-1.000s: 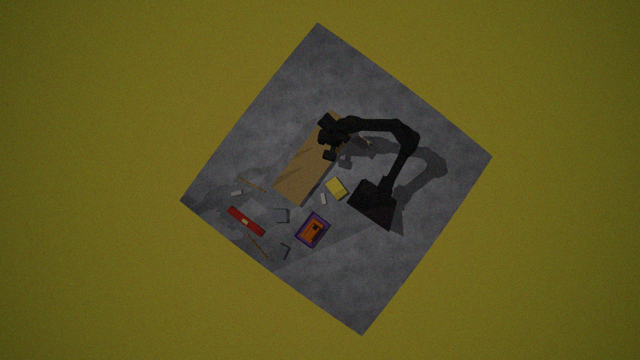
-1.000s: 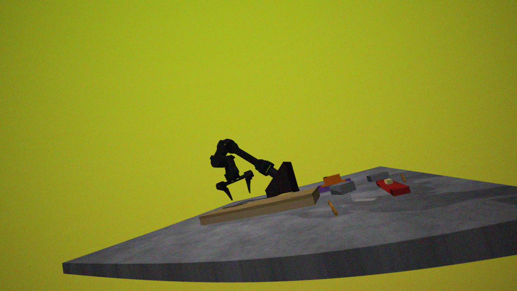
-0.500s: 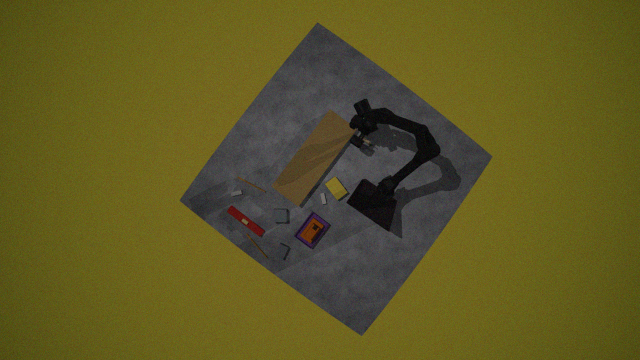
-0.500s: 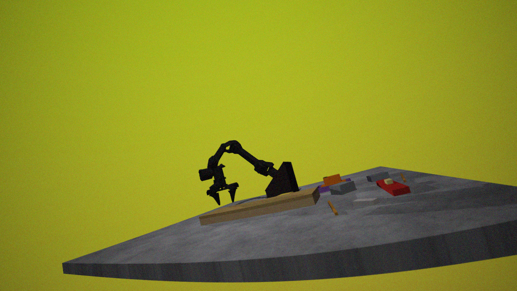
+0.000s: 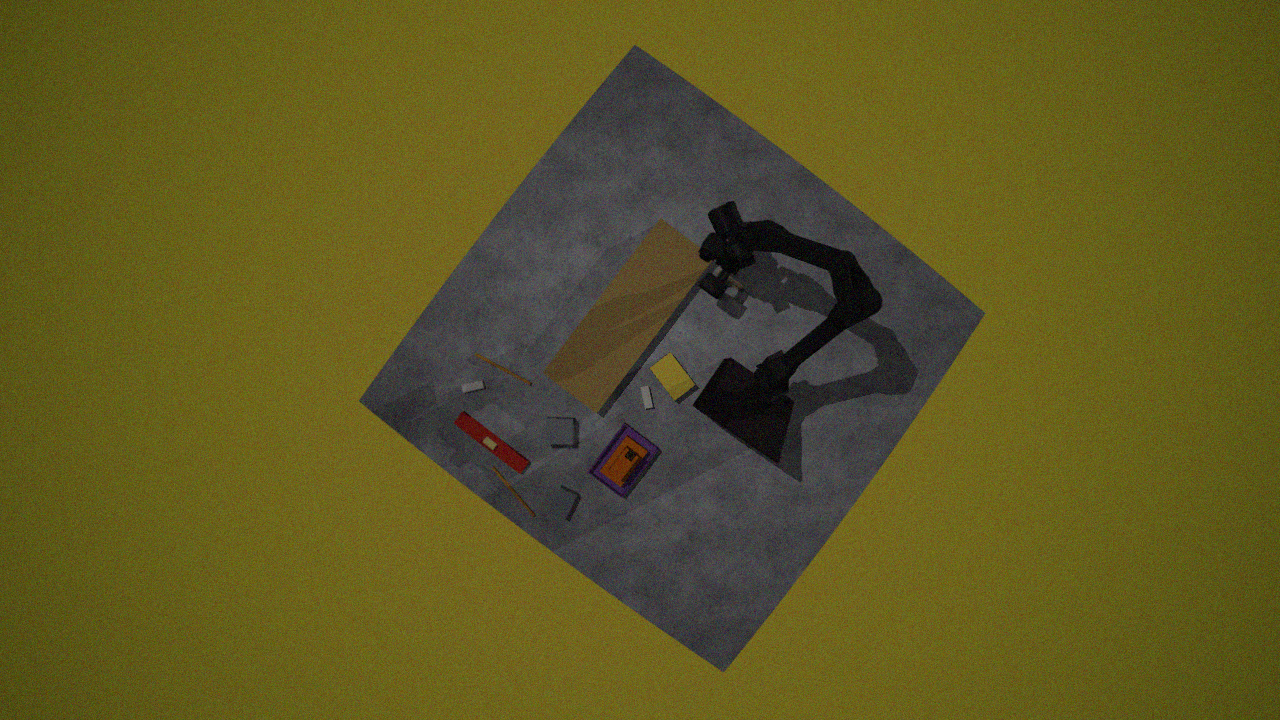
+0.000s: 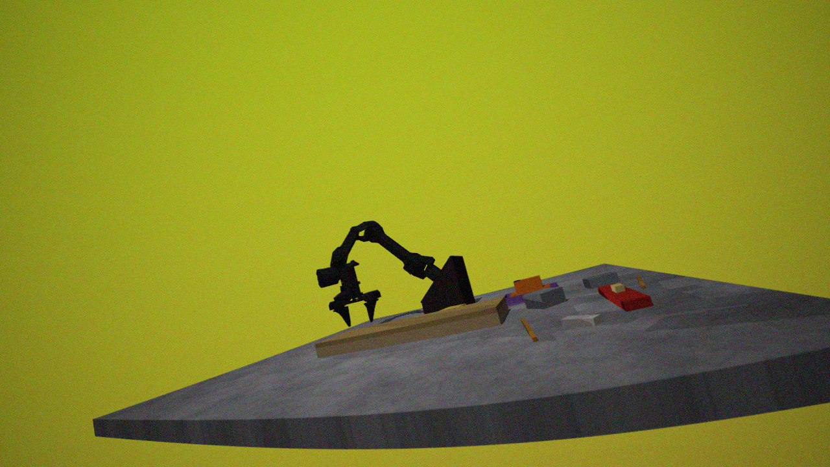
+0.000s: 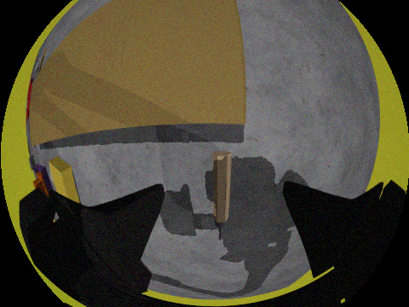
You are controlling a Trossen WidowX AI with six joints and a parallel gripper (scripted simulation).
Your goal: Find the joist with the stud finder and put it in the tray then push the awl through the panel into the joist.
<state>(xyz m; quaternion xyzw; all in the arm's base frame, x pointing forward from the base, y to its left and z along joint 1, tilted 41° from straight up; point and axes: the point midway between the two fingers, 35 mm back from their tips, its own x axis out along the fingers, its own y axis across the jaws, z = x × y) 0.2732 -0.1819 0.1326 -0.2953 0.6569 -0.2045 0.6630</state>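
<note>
Now: gripper tip 6 cm past the awl, 1 cm to the left of it and 4 cm above it. Also, from my gripper tip: yellow block 9 cm behind, 30 cm to the left, 3 cm below; then purple tray 14 cm behind, 56 cm to the left, 3 cm below; then orange stud finder 14 cm behind, 54 cm to the left.
</note>
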